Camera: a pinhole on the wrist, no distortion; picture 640 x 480 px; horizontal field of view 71.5 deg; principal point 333.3 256.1 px. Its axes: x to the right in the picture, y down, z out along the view. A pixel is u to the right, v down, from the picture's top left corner.
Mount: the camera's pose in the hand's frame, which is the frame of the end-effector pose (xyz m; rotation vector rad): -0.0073 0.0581 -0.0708 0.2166 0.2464 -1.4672
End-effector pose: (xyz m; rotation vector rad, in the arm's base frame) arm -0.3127 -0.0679 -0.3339 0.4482 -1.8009 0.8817
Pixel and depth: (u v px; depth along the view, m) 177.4 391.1 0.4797
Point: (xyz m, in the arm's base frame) -0.7065 -0.3186 -0.3251
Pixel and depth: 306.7 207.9 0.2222
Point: -0.3980 -0.1765 -0.3866
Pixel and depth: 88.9 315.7 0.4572
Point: -0.7237 -0.2789 -0.4377
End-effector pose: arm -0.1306 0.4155 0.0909 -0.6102 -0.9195 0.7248
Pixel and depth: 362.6 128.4 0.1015
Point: -0.1706 0.4061 0.0726
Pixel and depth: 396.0 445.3 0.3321
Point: -0.2503 0.5241 0.3247
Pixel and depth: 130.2 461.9 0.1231
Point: -0.1888 0.5127 0.0849
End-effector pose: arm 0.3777 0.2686 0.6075 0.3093 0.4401 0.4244
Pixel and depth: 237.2 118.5 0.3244
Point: 0.4089 0.1884 0.8747
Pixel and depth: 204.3 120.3 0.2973
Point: 0.3970 0.2168 0.8631
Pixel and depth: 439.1 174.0 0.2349
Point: 0.4332 0.1654 0.7134
